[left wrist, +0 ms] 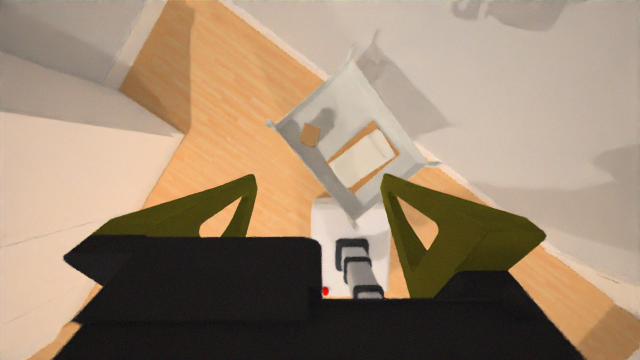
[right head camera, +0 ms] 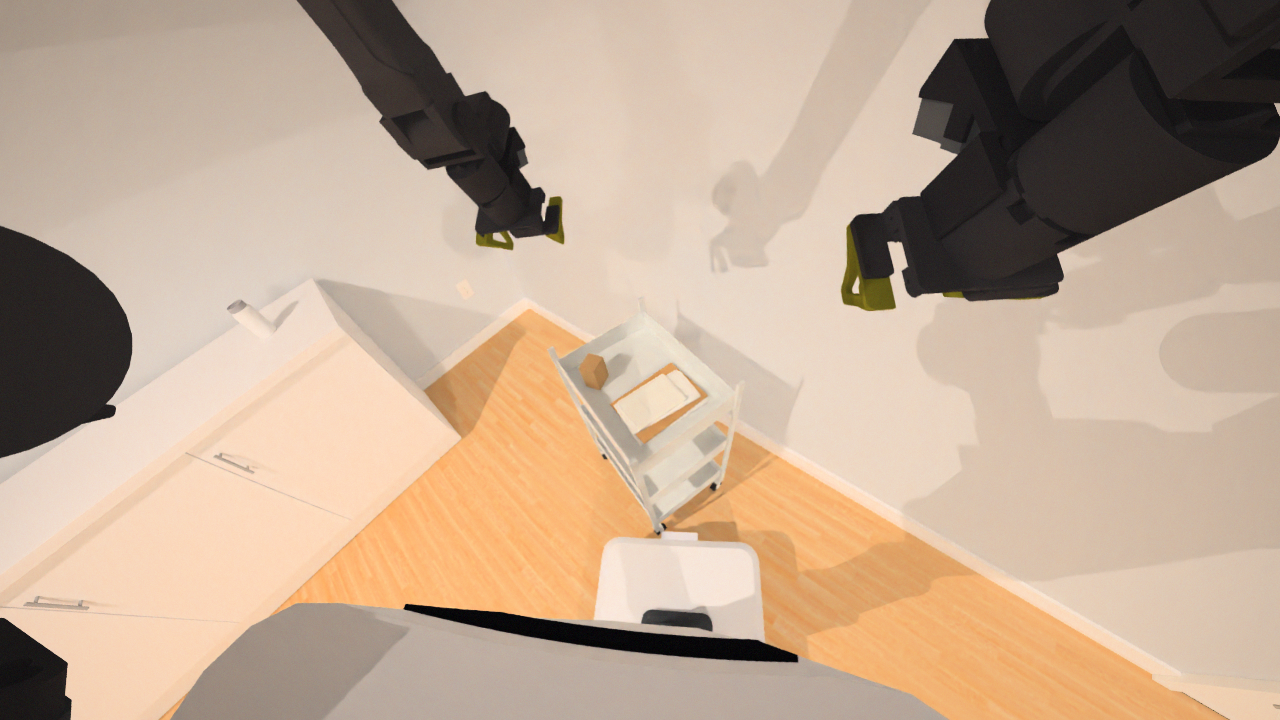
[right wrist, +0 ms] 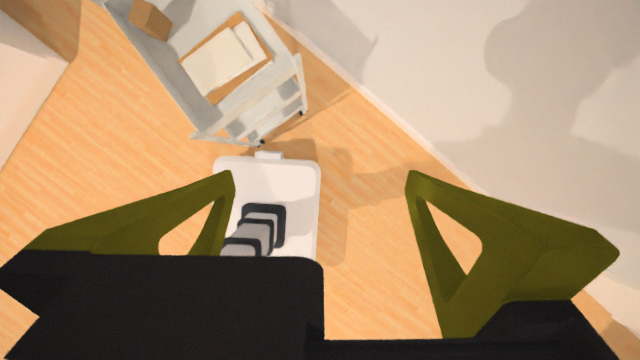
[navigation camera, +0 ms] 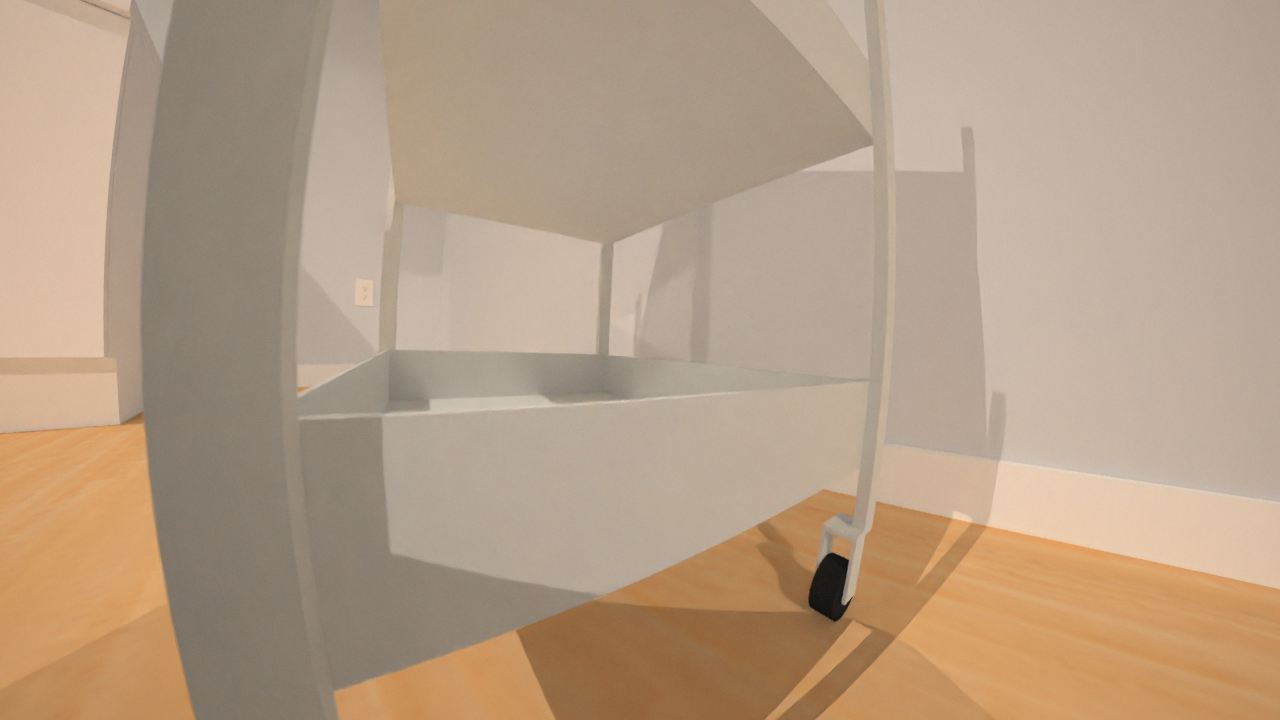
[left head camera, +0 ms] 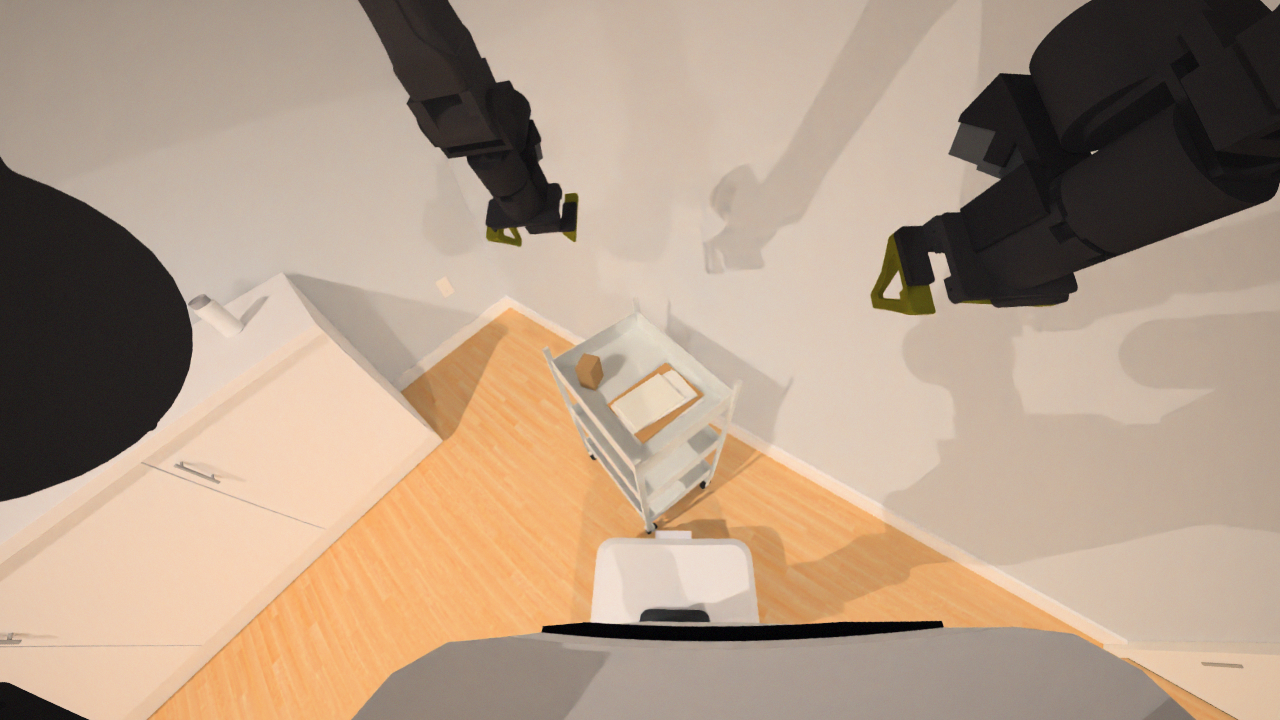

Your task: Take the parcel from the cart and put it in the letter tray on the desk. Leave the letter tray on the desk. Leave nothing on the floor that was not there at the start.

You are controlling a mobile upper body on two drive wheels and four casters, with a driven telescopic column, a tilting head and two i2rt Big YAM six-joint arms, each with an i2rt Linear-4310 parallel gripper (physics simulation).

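Places are measured from the left arm's base along level axes (x right, y ahead, z up), in millimetres.
Where they show: left gripper, fingertip midpoint: [left wrist: 319, 180] [right head camera: 537, 243] [left head camera: 547, 240]; right gripper, fingertip midpoint: [right head camera: 894, 293] [right wrist: 320, 179] [left head camera: 916, 298].
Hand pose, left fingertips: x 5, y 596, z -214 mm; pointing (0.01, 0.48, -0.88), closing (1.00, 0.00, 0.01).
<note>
Each offset is from my left fingertips to the top centre of the thing. "pt": to the spot under its first point.
A small brown box @(dx -26, dy +94, dz -443 mm) [left head camera: 588, 370] [right head camera: 593, 371] [left wrist: 310, 135] [right wrist: 150, 20], which looks like the parcel, stands near the left edge of the top tray of the pale grey cart [left head camera: 640, 344] [right head camera: 640, 344] [left wrist: 345, 95] [navigation camera: 581, 483]. Cream flat pieces @(dx +150, dy +8, dz -509 mm) [left head camera: 648, 402] [right head camera: 653, 402] [left wrist: 357, 157] [right wrist: 217, 60] lie on a brown flat piece beside it. My left gripper [left head camera: 538, 238] [right head camera: 526, 241] [left wrist: 319, 180] is open and empty, above the cart and apart from the box. My right gripper [left head camera: 948, 307] [right head camera: 913, 302] [right wrist: 320, 179] is open and empty, right of the cart in the head views. The desk's letter tray cannot be made out.
My white base [left head camera: 675, 573] [right head camera: 680, 577] is close to the cart's near corner. A pale cabinet @(pt dx -1124, dy -133, dz -498 mm) [left head camera: 268, 429] [right head camera: 304, 429] stands at the left with a white cylinder [left head camera: 216, 315] [right head camera: 250, 318] on top. A wall is close behind and right of the cart.
</note>
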